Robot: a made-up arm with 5 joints. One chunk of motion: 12 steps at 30 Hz.
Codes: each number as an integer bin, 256 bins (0 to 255) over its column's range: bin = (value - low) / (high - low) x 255, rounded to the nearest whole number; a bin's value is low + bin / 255 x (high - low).
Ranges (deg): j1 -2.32..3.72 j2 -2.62..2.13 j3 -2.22..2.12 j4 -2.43..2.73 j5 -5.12..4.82
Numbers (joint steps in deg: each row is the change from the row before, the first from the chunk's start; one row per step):
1: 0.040 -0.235 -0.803 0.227 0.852
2: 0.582 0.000 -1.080 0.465 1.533
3: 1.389 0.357 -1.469 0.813 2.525
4: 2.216 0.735 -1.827 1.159 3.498
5: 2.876 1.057 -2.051 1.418 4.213
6: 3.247 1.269 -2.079 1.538 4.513
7: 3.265 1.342 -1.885 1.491 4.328
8: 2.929 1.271 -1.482 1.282 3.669
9: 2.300 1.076 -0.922 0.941 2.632
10: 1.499 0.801 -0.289 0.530 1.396
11: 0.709 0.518 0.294 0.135 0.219
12: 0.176 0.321 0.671 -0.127 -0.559
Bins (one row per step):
1: 100 128 83 131 153
2: 123 141 67 143 171
3: 157 160 44 160 196
4: 192 180 23 177 221
5: 219 197 10 190 239
6: 235 209 8 196 247
7: 236 213 20 194 242
8: 222 209 43 183 225
9: 195 198 76 167 199
10: 161 184 113 146 167
11: 128 168 148 127 137
12: 105 158 170 114 117

